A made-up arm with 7 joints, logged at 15 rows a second.
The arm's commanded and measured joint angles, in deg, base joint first. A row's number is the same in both.
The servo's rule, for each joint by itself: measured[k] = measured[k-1] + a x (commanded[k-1-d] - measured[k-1]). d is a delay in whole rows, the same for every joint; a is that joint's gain. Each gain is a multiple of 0.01, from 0.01 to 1. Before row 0 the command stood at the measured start. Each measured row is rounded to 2 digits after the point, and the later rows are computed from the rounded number. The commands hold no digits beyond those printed.
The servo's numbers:
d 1
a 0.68 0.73 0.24 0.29 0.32 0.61 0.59
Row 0, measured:
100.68 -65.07 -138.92 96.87 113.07 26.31 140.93
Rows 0 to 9, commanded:
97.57 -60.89 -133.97 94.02 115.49 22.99 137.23
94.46 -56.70 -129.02 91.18 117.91 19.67 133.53
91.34 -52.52 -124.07 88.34 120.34 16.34 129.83
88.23 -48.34 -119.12 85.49 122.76 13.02 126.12
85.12 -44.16 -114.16 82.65 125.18 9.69 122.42
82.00 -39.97 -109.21 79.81 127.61 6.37 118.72
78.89 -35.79 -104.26 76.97 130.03 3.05 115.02
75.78 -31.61 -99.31 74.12 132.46 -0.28 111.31
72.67 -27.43 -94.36 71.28 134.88 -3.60 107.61
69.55 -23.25 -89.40 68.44 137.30 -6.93 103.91
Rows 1 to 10, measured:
100.68 -65.07 -138.92 96.87 113.07 26.31 140.93
98.57 -62.02 -137.73 96.04 113.84 24.28 138.75
95.78 -58.14 -135.64 94.63 115.14 21.47 135.67
92.76 -54.04 -132.86 92.81 116.80 18.34 132.22
89.68 -49.88 -129.56 90.69 118.71 15.09 128.62
86.58 -45.70 -125.86 88.36 120.78 11.80 124.96
83.47 -41.52 -121.86 85.88 122.97 8.49 121.28
80.36 -37.34 -117.64 83.30 125.23 5.17 117.59
77.25 -33.16 -113.24 80.64 127.54 1.85 113.88
74.14 -28.98 -108.71 77.93 129.89 -1.47 110.18

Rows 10 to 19, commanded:
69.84 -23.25 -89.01 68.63 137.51 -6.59 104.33
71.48 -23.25 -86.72 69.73 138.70 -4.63 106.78
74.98 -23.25 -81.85 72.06 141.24 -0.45 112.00
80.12 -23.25 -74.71 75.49 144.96 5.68 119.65
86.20 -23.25 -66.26 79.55 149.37 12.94 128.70
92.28 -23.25 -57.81 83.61 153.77 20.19 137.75
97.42 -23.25 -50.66 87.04 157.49 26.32 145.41
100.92 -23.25 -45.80 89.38 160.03 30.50 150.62
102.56 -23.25 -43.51 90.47 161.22 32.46 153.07
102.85 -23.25 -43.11 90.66 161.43 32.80 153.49
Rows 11 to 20, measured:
71.02 -24.80 -104.08 75.18 132.26 -4.80 106.48
70.22 -23.67 -100.46 73.28 133.94 -5.89 105.21
71.08 -23.36 -97.16 72.25 135.46 -5.12 106.14
73.73 -23.28 -93.49 72.19 137.31 -2.27 109.60
78.08 -23.26 -88.98 73.15 139.76 2.58 115.53
83.60 -23.25 -83.53 75.01 142.84 8.90 123.30
89.50 -23.25 -77.36 77.50 146.34 15.79 131.83
94.89 -23.25 -70.95 80.27 149.91 22.21 139.84
98.99 -23.25 -64.91 82.91 153.15 27.27 146.20
101.42 -23.25 -59.77 85.10 155.73 30.44 150.25

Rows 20 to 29, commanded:
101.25 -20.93 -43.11 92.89 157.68 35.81 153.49
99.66 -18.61 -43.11 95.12 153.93 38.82 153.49
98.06 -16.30 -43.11 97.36 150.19 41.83 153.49
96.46 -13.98 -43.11 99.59 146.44 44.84 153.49
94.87 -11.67 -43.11 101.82 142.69 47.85 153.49
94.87 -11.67 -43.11 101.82 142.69 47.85 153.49
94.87 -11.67 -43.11 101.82 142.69 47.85 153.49
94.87 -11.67 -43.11 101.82 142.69 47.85 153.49
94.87 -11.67 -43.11 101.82 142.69 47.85 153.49
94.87 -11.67 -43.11 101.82 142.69 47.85 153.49
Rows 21 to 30, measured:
102.39 -23.25 -55.77 86.71 157.55 31.88 152.16
101.61 -21.56 -52.73 88.50 157.59 34.28 152.94
100.28 -19.41 -50.42 90.42 156.42 37.05 153.26
98.77 -17.14 -48.67 92.43 154.43 39.97 153.40
97.20 -14.83 -47.34 94.51 151.87 42.94 153.45
95.62 -12.52 -46.32 96.63 148.93 45.94 153.47
95.11 -11.90 -45.55 98.14 146.93 47.11 153.48
94.95 -11.73 -44.96 99.21 145.57 47.56 153.49
94.90 -11.69 -44.52 99.97 144.65 47.74 153.49
94.88 -11.68 -44.18 100.51 144.02 47.81 153.49

